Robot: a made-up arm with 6 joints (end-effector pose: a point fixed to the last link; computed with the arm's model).
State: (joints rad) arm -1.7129 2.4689 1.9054 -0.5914 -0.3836 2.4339
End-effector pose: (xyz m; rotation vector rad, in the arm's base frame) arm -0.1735 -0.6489 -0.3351 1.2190 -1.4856 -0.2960
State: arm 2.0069 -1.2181 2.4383 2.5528 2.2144 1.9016
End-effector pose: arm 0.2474 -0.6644 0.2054 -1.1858 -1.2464 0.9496
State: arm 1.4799 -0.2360 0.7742 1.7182 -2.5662 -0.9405
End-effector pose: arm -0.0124 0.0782 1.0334 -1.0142 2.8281 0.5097
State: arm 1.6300 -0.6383 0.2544 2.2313 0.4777 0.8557
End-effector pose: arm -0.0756 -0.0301 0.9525 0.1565 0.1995 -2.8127
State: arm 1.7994 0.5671 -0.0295 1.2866 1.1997 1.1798
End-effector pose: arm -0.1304 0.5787 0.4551 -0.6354 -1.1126 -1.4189
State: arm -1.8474 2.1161 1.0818 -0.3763 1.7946 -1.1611
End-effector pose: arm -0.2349 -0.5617 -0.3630 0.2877 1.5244 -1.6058
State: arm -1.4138 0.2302 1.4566 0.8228 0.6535 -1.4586
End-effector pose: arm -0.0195 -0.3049 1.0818 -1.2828 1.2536 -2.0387
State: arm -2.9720 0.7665 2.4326 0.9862 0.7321 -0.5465
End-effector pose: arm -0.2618 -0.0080 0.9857 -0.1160 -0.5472 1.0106
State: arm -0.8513 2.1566 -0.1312 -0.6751 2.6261 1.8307
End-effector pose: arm -0.0124 -0.0952 -0.2126 0.2220 -0.8184 0.6407
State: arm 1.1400 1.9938 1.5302 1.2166 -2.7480 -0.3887
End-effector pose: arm 0.3500 0.6785 -0.0507 0.1501 -1.4197 0.4343
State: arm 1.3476 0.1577 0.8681 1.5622 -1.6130 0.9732
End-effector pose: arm 0.0978 0.3427 1.0206 1.2930 -0.8448 1.2707
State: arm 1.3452 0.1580 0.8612 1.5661 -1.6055 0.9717
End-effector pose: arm 0.0987 0.3451 1.0186 1.2842 -0.8436 1.2780
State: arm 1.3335 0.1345 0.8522 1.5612 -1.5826 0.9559
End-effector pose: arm 0.0994 0.3291 1.0244 1.3006 -0.8717 1.2906
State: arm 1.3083 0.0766 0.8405 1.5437 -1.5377 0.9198
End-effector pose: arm 0.0982 0.2860 1.0401 1.3517 -0.9441 1.3110
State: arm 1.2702 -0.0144 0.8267 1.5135 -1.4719 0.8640
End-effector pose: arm 0.0913 0.2160 1.0610 1.4335 -1.0637 1.3399
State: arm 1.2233 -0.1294 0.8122 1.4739 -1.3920 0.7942
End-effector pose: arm 0.0745 0.1264 1.0793 1.5319 -1.2237 1.3768
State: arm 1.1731 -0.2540 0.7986 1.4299 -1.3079 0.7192
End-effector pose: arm 0.0470 0.0299 1.0880 1.6288 -1.4069 1.4202
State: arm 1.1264 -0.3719 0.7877 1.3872 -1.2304 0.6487
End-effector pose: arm 0.0125 -0.0590 1.0854 1.7101 -1.5884 1.4671
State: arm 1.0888 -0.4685 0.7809 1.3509 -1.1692 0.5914
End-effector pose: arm -0.0213 -0.1291 1.0755 1.7691 -1.7423 1.5101
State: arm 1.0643 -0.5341 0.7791 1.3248 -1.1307 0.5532
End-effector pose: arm -0.0469 -0.1757 1.0648 1.8070 -1.8499 1.5403
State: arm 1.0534 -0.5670 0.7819 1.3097 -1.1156 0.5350
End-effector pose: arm -0.0607 -0.1997 1.0582 1.8293 -1.9059 1.5520
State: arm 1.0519 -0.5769 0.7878 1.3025 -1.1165 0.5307
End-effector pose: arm -0.0654 -0.2090 1.0562 1.8426 -1.9253 1.5491
